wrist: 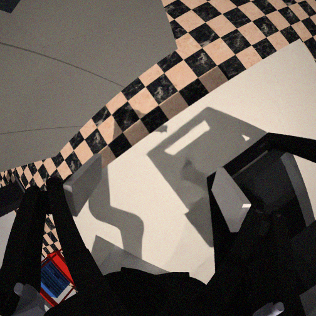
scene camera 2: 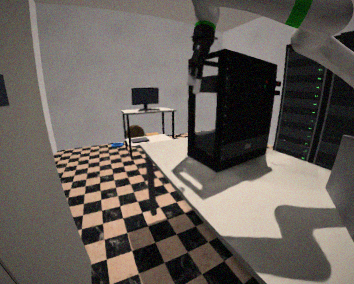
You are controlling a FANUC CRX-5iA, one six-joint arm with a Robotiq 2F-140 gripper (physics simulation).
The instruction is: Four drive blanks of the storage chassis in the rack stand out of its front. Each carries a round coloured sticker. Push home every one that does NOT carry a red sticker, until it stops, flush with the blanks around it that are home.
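Places are measured from the arm's base along level axes (x ahead, y left, z up), in millimetres.
Where they show: gripper, between the fingertips: [scene camera 2: 193,90].
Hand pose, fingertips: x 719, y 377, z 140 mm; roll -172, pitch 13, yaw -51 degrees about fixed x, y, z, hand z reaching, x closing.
Note:
After its pixels a point has its place.
The black rack [scene camera 2: 245,110] {x 662, y 37, z 42 mm} [wrist: 240,158] stands upright on the pale table; part of its frame shows at the right of the wrist view. A dark boxy unit [scene camera 2: 209,84] {x 811, y 177, z 176 mm} shows in the rack's upper part in the scene view. Two small dark pieces stick out past the rack's far right edge; I cannot tell what they are. The drive blanks and their round stickers cannot be made out in either view. My gripper [scene camera 2: 195,84] {x 719, y 377, z 140 mm} [wrist: 158,172] is open with nothing between its fingers, pointing down at the rack's upper left side. In the wrist view one finger overlaps the rack frame.
The pale table [scene camera 2: 210,220] {x 472, y 501, z -294 mm} [wrist: 165,245] carries the rack and shadows. Tall server cabinets [scene camera 2: 305,110] stand behind at the right. A desk [scene camera 2: 148,110] with a monitor [scene camera 2: 145,95] stands at the back. A red and blue object [wrist: 56,276] shows at the wrist view's lower left.

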